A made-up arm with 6 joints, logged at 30 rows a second.
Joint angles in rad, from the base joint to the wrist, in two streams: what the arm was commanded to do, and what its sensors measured. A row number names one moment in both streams.
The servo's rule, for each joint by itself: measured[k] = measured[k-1] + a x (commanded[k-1-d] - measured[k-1]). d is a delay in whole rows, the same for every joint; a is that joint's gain. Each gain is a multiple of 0.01, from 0.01 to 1. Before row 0 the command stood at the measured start. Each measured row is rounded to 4 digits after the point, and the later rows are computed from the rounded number. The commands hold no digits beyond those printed.
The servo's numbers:
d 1
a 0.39 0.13 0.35 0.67 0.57 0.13
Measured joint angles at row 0:
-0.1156 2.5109 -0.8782 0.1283 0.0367 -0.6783
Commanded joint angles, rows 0 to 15:
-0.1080 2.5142 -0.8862 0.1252 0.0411 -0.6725
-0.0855 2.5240 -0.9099 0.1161 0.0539 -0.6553
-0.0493 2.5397 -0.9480 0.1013 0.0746 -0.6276
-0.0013 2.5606 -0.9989 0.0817 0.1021 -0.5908
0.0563 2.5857 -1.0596 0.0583 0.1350 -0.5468
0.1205 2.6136 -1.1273 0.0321 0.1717 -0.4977
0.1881 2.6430 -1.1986 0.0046 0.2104 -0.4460
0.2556 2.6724 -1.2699 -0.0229 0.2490 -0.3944
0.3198 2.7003 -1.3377 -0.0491 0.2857 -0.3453
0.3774 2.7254 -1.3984 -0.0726 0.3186 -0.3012
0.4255 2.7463 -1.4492 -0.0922 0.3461 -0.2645
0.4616 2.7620 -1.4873 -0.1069 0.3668 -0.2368
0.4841 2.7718 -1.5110 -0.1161 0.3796 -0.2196
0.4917 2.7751 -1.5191 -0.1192 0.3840 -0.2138
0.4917 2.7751 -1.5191 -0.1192 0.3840 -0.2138
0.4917 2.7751 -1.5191 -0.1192 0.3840 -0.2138
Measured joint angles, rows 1 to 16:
-0.1156 2.5109 -0.8782 0.1283 0.0367 -0.6783
-0.1126 2.5113 -0.8810 0.1262 0.0392 -0.6775
-0.1020 2.5130 -0.8911 0.1194 0.0476 -0.6746
-0.0814 2.5165 -0.9110 0.1073 0.0630 -0.6685
-0.0502 2.5222 -0.9418 0.0901 0.0853 -0.6584
-0.0087 2.5305 -0.9830 0.0688 0.1136 -0.6439
0.0417 2.5413 -1.0335 0.0442 0.1467 -0.6249
0.0988 2.5545 -1.0913 0.0177 0.1830 -0.6016
0.1600 2.5698 -1.1538 -0.0095 0.2206 -0.5747
0.2223 2.5868 -1.2182 -0.0360 0.2577 -0.5449
0.2828 2.6048 -1.2813 -0.0605 0.2924 -0.5132
0.3385 2.6232 -1.3401 -0.0817 0.3230 -0.4809
0.3865 2.6412 -1.3916 -0.0986 0.3480 -0.4492
0.4246 2.6582 -1.4334 -0.1103 0.3660 -0.4194
0.4508 2.6734 -1.4634 -0.1163 0.3763 -0.3927
0.4668 2.6866 -1.4829 -0.1182 0.3807 -0.3694

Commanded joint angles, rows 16 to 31:
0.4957 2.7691 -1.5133 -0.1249 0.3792 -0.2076
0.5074 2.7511 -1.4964 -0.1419 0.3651 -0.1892
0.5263 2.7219 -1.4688 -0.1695 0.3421 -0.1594
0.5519 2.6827 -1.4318 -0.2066 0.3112 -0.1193
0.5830 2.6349 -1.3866 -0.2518 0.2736 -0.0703
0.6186 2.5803 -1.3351 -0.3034 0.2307 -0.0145
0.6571 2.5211 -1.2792 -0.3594 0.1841 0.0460
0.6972 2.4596 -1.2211 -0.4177 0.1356 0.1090
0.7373 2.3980 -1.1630 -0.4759 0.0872 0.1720
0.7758 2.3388 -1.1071 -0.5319 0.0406 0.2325
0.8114 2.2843 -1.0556 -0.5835 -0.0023 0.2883
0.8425 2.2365 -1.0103 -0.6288 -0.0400 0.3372
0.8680 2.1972 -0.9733 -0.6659 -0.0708 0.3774
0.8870 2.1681 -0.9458 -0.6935 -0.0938 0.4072
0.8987 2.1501 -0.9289 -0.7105 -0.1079 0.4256
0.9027 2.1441 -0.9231 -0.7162 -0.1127 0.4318
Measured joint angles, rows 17 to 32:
0.4765 2.6981 -1.4956 -0.1189 0.3826 -0.3492
0.4840 2.7073 -1.5018 -0.1229 0.3807 -0.3308
0.4931 2.7130 -1.4999 -0.1356 0.3718 -0.3124
0.5060 2.7142 -1.4890 -0.1583 0.3549 -0.2925
0.5239 2.7101 -1.4690 -0.1907 0.3300 -0.2700
0.5469 2.7003 -1.4402 -0.2316 0.2979 -0.2440
0.5749 2.6847 -1.4034 -0.2797 0.2596 -0.2142
0.6070 2.6634 -1.3599 -0.3331 0.2166 -0.1804
0.6422 2.6369 -1.3113 -0.3898 0.1704 -0.1428
0.6793 2.6058 -1.2594 -0.4475 0.1230 -0.1019
0.7169 2.5711 -1.2061 -0.5040 0.0760 -0.0584
0.7538 2.5338 -1.1534 -0.5573 0.0314 -0.0133
0.7884 2.4952 -1.1033 -0.6052 -0.0093 0.0323
0.8194 2.4565 -1.0578 -0.6459 -0.0444 0.0772
0.8458 2.4190 -1.0186 -0.6778 -0.0726 0.1201
0.8664 2.3840 -0.9872 -0.6997 -0.0927 0.1598

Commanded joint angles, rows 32 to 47:
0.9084 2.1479 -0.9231 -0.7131 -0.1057 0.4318
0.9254 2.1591 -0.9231 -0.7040 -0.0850 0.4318
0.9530 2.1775 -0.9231 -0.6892 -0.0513 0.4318
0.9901 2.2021 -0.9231 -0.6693 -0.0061 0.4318
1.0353 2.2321 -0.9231 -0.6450 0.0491 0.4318
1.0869 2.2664 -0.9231 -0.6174 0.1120 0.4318
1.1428 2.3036 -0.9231 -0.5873 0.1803 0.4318
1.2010 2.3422 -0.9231 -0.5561 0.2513 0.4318
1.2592 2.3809 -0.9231 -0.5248 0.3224 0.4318
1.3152 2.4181 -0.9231 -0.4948 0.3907 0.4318
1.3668 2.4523 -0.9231 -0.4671 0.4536 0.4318
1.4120 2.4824 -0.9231 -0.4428 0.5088 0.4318
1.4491 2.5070 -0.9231 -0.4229 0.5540 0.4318
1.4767 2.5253 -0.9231 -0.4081 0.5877 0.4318
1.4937 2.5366 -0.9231 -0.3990 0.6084 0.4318
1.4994 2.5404 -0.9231 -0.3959 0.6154 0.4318
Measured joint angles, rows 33 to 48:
0.8806 2.3528 -0.9648 -0.7108 -0.1041 0.1952
0.8914 2.3262 -0.9502 -0.7123 -0.1050 0.2260
0.9047 2.3045 -0.9407 -0.7067 -0.0936 0.2528
0.9235 2.2880 -0.9345 -0.6950 -0.0695 0.2761
0.9495 2.2768 -0.9305 -0.6778 -0.0334 0.2963
0.9830 2.2710 -0.9279 -0.6558 0.0136 0.3139
1.0235 2.2704 -0.9262 -0.6301 0.0697 0.3292
1.0700 2.2747 -0.9251 -0.6014 0.1327 0.3425
1.1211 2.2835 -0.9244 -0.5710 0.2003 0.3541
1.1750 2.2962 -0.9239 -0.5400 0.2699 0.3642
1.2297 2.3120 -0.9236 -0.5097 0.3388 0.3730
1.2832 2.3302 -0.9234 -0.4812 0.4042 0.3806
1.3334 2.3500 -0.9233 -0.4555 0.4638 0.3873
1.3785 2.3704 -0.9232 -0.4337 0.5152 0.3931
1.4168 2.3905 -0.9232 -0.4165 0.5565 0.3981
1.4468 2.4095 -0.9232 -0.4048 0.5861 0.4025

